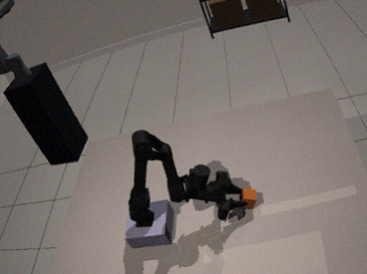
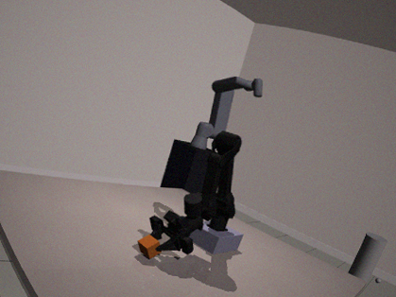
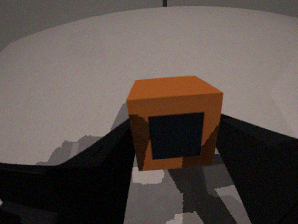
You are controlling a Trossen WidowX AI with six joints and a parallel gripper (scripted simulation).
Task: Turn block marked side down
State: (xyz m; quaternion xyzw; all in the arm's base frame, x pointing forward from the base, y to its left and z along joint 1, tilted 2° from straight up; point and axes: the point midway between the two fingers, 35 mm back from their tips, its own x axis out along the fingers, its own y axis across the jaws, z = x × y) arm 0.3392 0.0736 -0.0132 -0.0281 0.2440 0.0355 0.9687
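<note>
Right now my gripper tip is 10 mm past the block.
</note>
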